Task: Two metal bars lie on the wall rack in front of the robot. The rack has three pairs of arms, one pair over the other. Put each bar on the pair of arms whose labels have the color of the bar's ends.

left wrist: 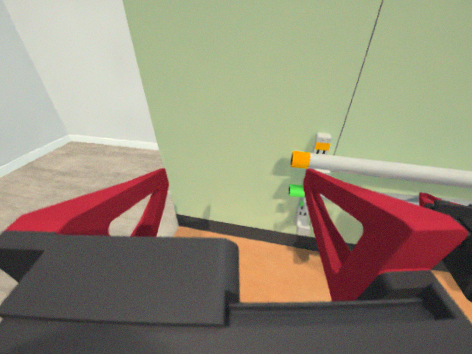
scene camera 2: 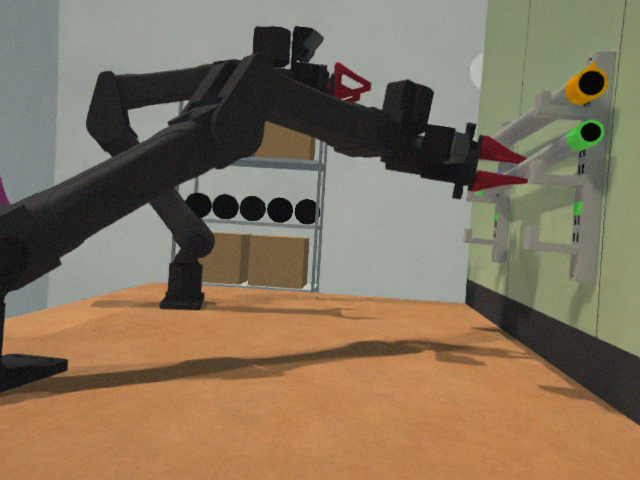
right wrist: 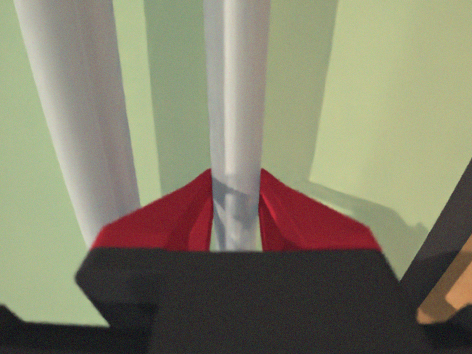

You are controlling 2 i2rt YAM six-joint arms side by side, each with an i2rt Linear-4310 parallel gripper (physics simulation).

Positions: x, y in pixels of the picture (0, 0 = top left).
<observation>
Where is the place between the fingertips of my left gripper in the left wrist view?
At 235, 176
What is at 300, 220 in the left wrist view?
A rack post.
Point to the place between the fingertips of my right gripper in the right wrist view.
At 235, 178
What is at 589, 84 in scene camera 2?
An orange-ended bar.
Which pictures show my left gripper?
The left wrist view and scene camera 2 only.
</observation>
